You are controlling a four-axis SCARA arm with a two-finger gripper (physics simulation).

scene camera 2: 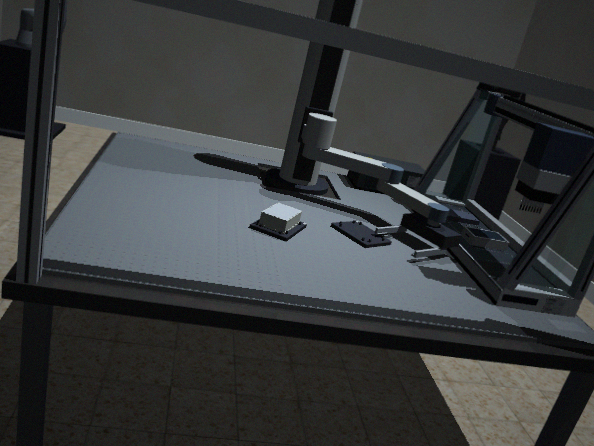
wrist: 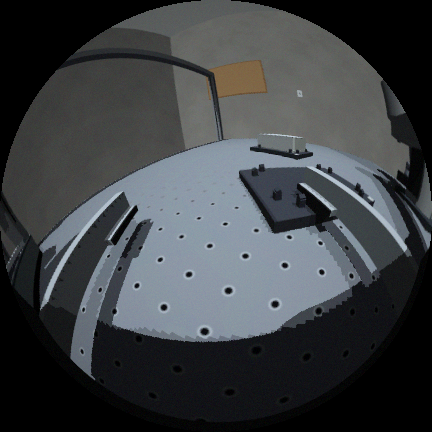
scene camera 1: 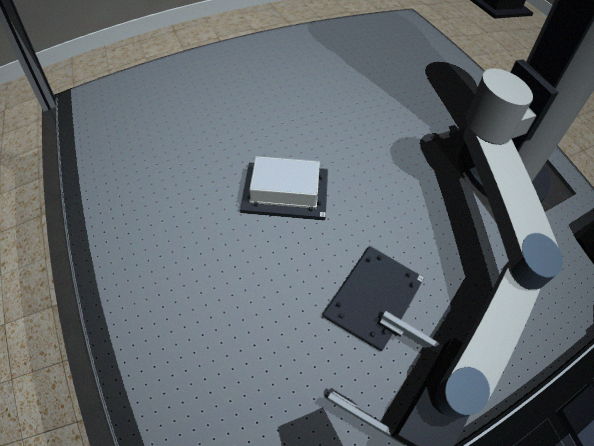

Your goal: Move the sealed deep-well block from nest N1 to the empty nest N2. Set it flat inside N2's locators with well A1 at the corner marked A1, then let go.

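Frame: origin at the arm's base, x left, y back, z up, level; millimetres.
Where they show: gripper, between the fingertips: (scene camera 2: pixel 395 242) (wrist: pixel 214 183) (scene camera 1: pixel 357 354); arm's base, origin of its link: (scene camera 2: pixel 296 183).
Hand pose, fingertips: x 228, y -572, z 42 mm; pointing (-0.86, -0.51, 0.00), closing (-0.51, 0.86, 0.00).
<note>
Things, the pixels of their top centre, and the offset from my fingertips. "pt": a spot on its surface instead. Level surfaces: height alone.
- white deep-well block, centre of its top: (scene camera 1: pixel 285 174) (scene camera 2: pixel 282 211) (wrist: pixel 281 134) dx -358, dy +35, dz +25 mm
- nest N2, centre of its top: (wrist: pixel 313 173) (scene camera 1: pixel 377 293) (scene camera 2: pixel 362 229) dx -84, dy +86, dz -7 mm
- small white label, a spot on its surface: (scene camera 1: pixel 420 278) pt dx -77, dy +179, dz -17 mm
- perforated table, height of its surface: dz -29 mm
- framed instrument with a dark blue head, a spot on its surface: (scene camera 2: pixel 560 150) pt dx +281, dy -206, dz +409 mm
The white deep-well block (scene camera 1: pixel 285 175) (scene camera 2: pixel 281 216) (wrist: pixel 280 142) sits upright on the dark plate of nest N1 (scene camera 1: pixel 323 197) (scene camera 2: pixel 267 231) (wrist: pixel 300 155). The dark plate of nest N2 (scene camera 1: pixel 370 295) (scene camera 2: pixel 357 234) (wrist: pixel 265 185) holds no block; small black locators stand near its corners, and a small white label (scene camera 1: pixel 420 278) is at one corner. My gripper (scene camera 1: pixel 356 355) (scene camera 2: pixel 395 243) (wrist: pixel 214 183) is open and empty, away from the block. One finger overlaps N2's near corner in the views; the other is off to the side. Well A1 and the label lettering are unreadable.
The perforated table (scene camera 1: pixel 175 300) (scene camera 2: pixel 150 225) carries both nests. The arm's column (scene camera 2: pixel 300 150) stands behind them. A framed instrument with a dark blue head (scene camera 2: pixel 560 150) stands at the right, beside the gripper. A frame post (scene camera 1: pixel 30 65) (scene camera 2: pixel 40 150) rises at the table's left.
</note>
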